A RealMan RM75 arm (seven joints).
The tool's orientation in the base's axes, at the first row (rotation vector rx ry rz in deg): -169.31 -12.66 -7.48
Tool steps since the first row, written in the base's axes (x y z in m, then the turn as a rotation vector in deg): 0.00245 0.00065 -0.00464 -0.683 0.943 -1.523; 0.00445 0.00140 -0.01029 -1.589 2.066 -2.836; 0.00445 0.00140 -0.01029 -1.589 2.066 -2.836; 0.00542 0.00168 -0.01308 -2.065 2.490 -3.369; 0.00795 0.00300 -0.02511 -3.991 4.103 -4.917; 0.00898 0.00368 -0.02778 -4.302 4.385 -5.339; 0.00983 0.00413 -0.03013 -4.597 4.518 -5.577; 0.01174 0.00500 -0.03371 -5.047 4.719 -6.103
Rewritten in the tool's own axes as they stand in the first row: 0.00204 0.00052 0.00485 -0.694 -0.769 1.613; 0.00355 0.00105 0.01067 -1.561 -1.783 3.037; 0.00355 0.00105 0.01067 -1.561 -1.783 3.037; 0.00427 0.00139 0.01353 -2.024 -2.180 3.601; 0.00574 0.00251 0.02576 -3.851 -3.790 5.267; 0.00658 0.00246 0.02858 -4.160 -4.042 5.709; 0.00725 0.00255 0.03102 -4.456 -4.178 5.945; 0.00889 0.00259 0.03483 -4.924 -4.355 6.464
